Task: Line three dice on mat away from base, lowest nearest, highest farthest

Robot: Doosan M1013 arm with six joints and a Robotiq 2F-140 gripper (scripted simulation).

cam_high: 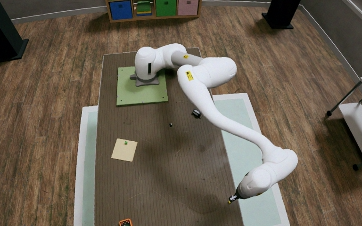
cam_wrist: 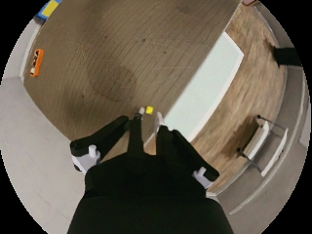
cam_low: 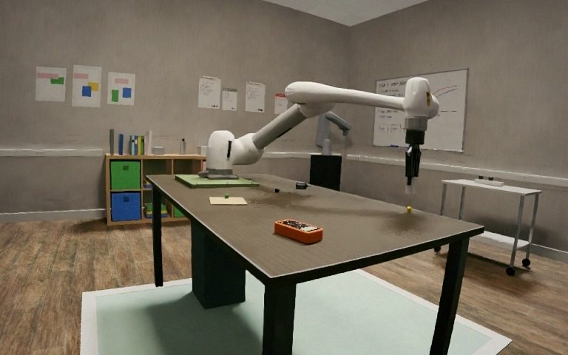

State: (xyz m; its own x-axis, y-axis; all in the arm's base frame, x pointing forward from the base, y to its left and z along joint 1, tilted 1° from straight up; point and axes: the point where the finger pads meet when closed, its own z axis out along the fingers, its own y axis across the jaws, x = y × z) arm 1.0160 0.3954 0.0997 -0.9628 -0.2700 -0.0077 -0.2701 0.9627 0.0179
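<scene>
The yellow die lies 10 cm below my hand. Also, from my hand: small dark die (57 cm behind, 27 cm to the right, 10 cm below); small black object (63 cm behind, 7 cm to the right, 9 cm below); mat (43 cm behind, 59 cm to the right, 10 cm below).
</scene>
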